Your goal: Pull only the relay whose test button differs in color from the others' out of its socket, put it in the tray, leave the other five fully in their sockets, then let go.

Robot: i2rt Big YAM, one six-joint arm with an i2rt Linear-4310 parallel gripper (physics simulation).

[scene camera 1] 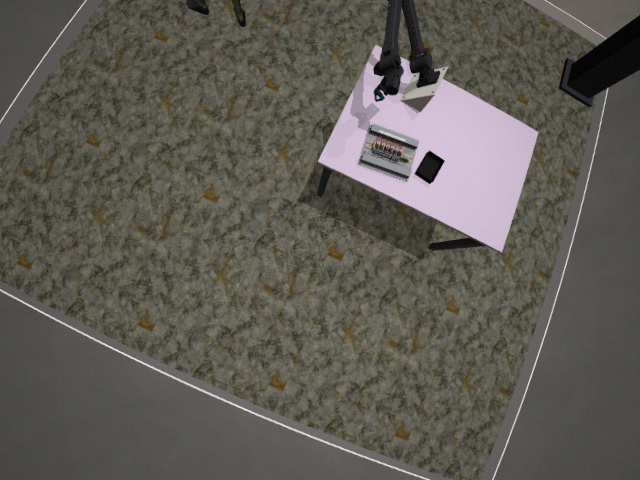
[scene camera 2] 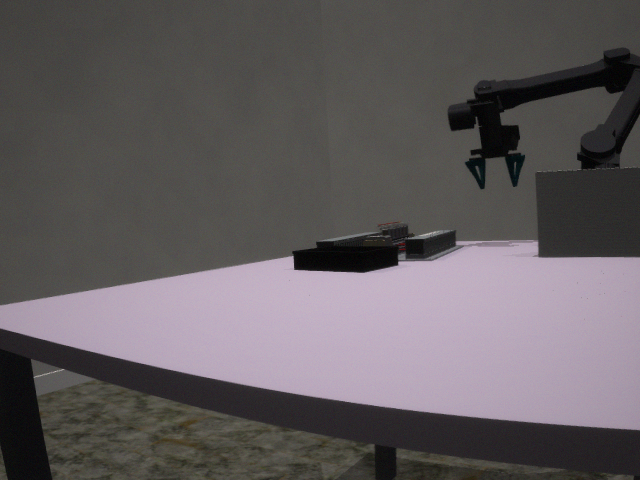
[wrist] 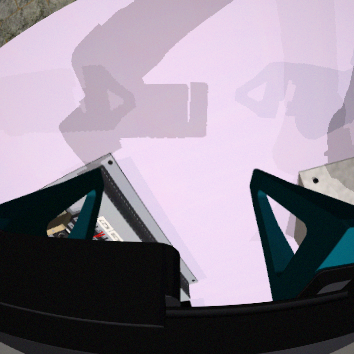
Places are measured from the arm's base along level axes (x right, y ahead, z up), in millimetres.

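Pixels of known places: gripper, between the fingertips: (scene camera 1: 381, 95) (scene camera 2: 498, 187) (wrist: 176, 176); arm's base, origin of its link: (scene camera 1: 428, 80) (scene camera 2: 605, 202).
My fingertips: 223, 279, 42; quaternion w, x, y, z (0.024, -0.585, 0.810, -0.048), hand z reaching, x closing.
Note:
For each thing: its middle in the pictures, then the offset to it from my fingertips, as dx, dy, dz. "pt": a spot on its surface instead. Level surfaces: height alone.
- grey panel, a spot on its surface: (wrist: 116, 172) pt -43, +98, -139
- black tray, middle of its body: (scene camera 2: 345, 258) (scene camera 1: 429, 167) -449, +185, -124
- pink table, height of its surface: dz -142
The relay row (scene camera 1: 388, 147) (scene camera 2: 393, 228) stands on the grey panel (scene camera 1: 396, 169) (scene camera 2: 431, 244) (wrist: 116, 172), between its long ducts. The relays are too small in the scene views to tell the test button colours. In the wrist view, parts of the panel's fittings show through the left finger, and the rest is hidden. The black tray (scene camera 1: 429, 166) (scene camera 2: 330, 260) lies beside the panel, and no relay shows in it. My gripper (scene camera 1: 379, 96) (scene camera 2: 498, 187) (wrist: 176, 176) is open and empty, pointing down high above the table, to one side of the panel and apart from it.
The pale base block (scene camera 1: 412, 99) (scene camera 2: 589, 211) (wrist: 317, 192) stands under my arm, near the gripper's side. The pink table (scene camera 1: 480, 170) (scene camera 2: 320, 330) carries everything. A black pillar (scene camera 1: 610, 56) stands beyond the table. Dark feet (scene camera 1: 239, 15) show at the top of the overhead view.

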